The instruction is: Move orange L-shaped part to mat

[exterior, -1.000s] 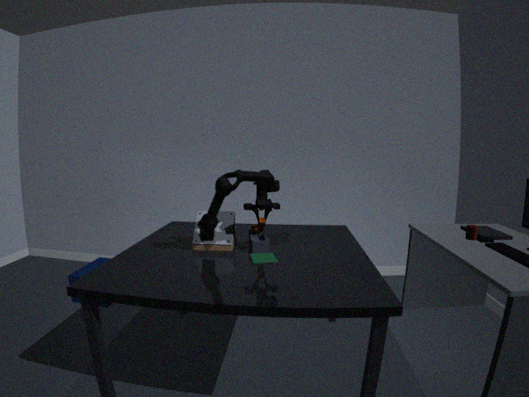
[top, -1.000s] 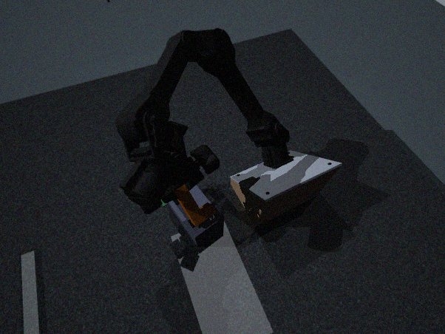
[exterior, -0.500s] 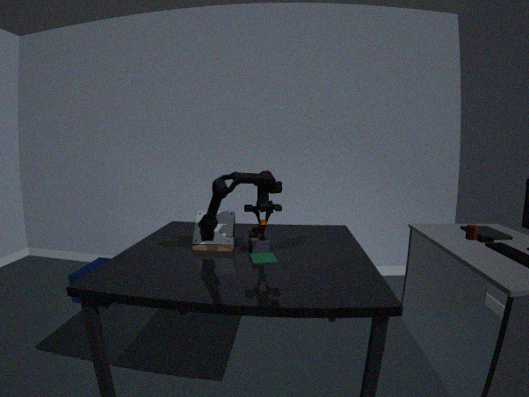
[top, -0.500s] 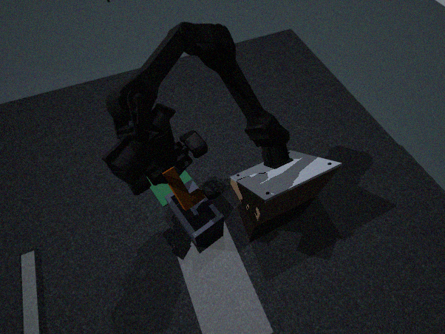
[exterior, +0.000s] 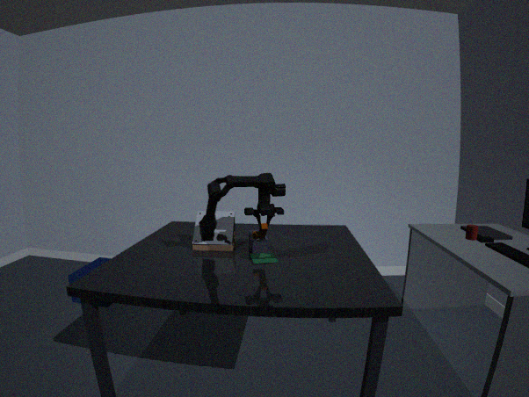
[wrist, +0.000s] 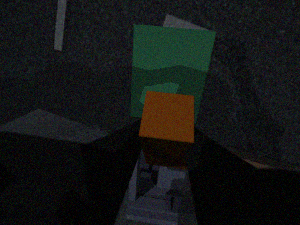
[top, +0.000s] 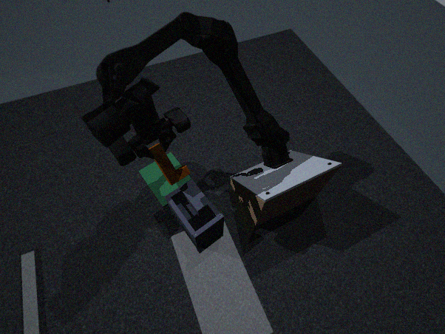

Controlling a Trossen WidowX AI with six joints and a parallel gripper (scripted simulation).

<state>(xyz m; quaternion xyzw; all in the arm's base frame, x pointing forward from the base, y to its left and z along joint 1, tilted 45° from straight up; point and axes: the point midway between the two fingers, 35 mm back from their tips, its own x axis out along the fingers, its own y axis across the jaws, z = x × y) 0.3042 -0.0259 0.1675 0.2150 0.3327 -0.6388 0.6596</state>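
My gripper tip is now 1 cm to the left of the green mat and 16 cm above it. The rest, counted from my gripper tip: orange L-shaped part: 2 cm behind, 3 cm to the left, 3 cm below.
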